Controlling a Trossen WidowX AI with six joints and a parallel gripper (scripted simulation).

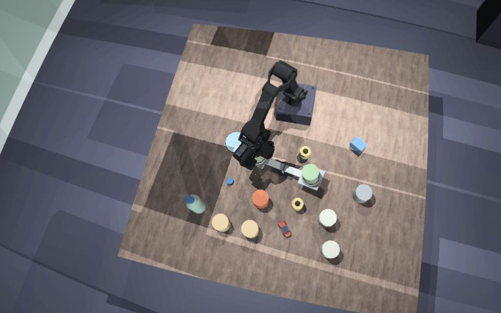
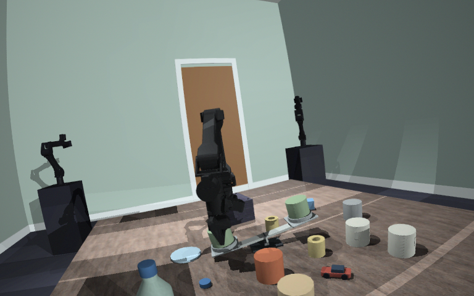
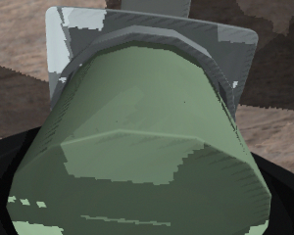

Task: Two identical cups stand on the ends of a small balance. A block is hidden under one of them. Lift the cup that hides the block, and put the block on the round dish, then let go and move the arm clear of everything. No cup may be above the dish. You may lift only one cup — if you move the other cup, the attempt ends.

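My gripper tip is now 40 mm past the pale blue round dish, 120 mm to the left of it and 40 mm above it. Round my gripper tip: orange cylinder: 170 mm ahead, 60 mm to the left, 10 mm below; grey block: 10 mm below; blue disc: 140 mm ahead, 80 mm to the right, 40 mm below.
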